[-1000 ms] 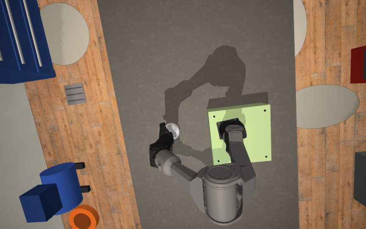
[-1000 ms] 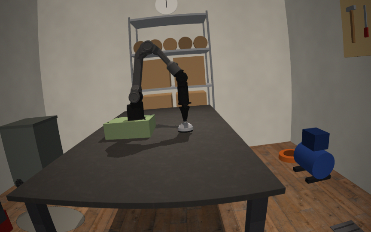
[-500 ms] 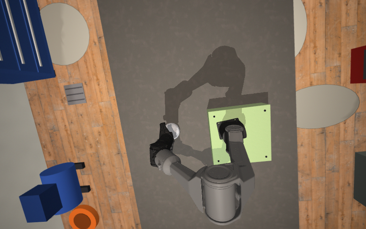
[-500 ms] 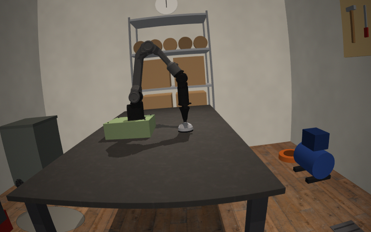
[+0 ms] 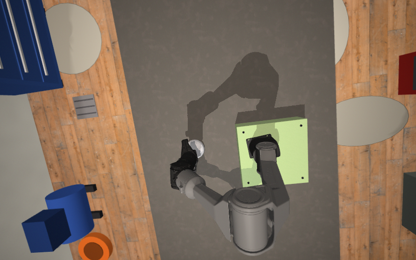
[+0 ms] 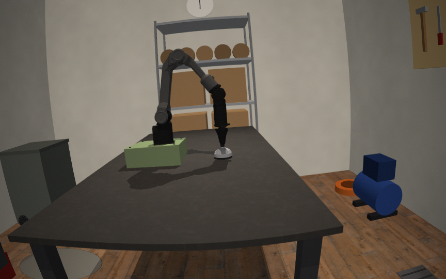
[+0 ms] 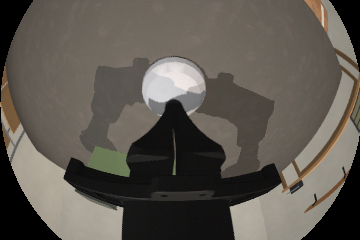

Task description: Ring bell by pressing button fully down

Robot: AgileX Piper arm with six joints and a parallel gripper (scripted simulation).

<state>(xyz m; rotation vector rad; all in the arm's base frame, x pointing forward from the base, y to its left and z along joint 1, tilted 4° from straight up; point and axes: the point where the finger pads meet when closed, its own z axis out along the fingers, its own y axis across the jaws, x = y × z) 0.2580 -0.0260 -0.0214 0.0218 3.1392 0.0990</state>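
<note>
The black button lies 2 cm below my hand. From my hand the other things lie so: bell: 3 cm below.
</note>
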